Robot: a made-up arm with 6 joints. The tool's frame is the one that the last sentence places.
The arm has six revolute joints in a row. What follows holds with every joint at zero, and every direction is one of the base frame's. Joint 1 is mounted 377 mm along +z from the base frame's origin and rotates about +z. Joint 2 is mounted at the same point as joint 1 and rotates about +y. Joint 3 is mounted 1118.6 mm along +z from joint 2 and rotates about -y. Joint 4 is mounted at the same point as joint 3 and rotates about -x. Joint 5 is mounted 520.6 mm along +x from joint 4 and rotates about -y. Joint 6 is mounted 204.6 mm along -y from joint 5 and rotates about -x. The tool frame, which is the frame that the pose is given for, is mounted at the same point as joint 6; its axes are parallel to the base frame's.
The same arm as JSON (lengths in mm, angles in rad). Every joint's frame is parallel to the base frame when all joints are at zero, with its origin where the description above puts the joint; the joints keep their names.
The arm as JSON. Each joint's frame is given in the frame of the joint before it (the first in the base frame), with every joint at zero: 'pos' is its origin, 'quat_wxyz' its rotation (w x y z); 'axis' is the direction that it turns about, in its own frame. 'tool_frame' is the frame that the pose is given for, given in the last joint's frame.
{"length_unit": "mm", "angle_unit": "rad", "joints": [{"joint": "joint 1", "pos": [0.0, 0.0, 377.0], "quat_wxyz": [1.0, 0.0, 0.0, 0.0], "axis": [0.0, 0.0, 1.0]}, {"joint": "joint 2", "pos": [0.0, 0.0, 0.0], "quat_wxyz": [1.0, 0.0, 0.0, 0.0], "axis": [0.0, 1.0, 0.0]}, {"joint": "joint 3", "pos": [0.0, 0.0, 1118.6], "quat_wxyz": [1.0, 0.0, 0.0, 0.0], "axis": [0.0, -1.0, 0.0]}, {"joint": "joint 4", "pos": [0.0, 0.0, 0.0], "quat_wxyz": [1.0, 0.0, 0.0, 0.0], "axis": [-1.0, 0.0, 0.0]}, {"joint": "joint 5", "pos": [520.6, 0.0, 0.0], "quat_wxyz": [1.0, 0.0, 0.0, 0.0], "axis": [0.0, -1.0, 0.0]}, {"joint": "joint 6", "pos": [0.0, -204.6, 0.0], "quat_wxyz": [1.0, 0.0, 0.0, 0.0], "axis": [-1.0, 0.0, 0.0]}], "tool_frame": {"pos": [0.0, 0.0, 0.0], "quat_wxyz": [1.0, 0.0, 0.0, 0.0]}}
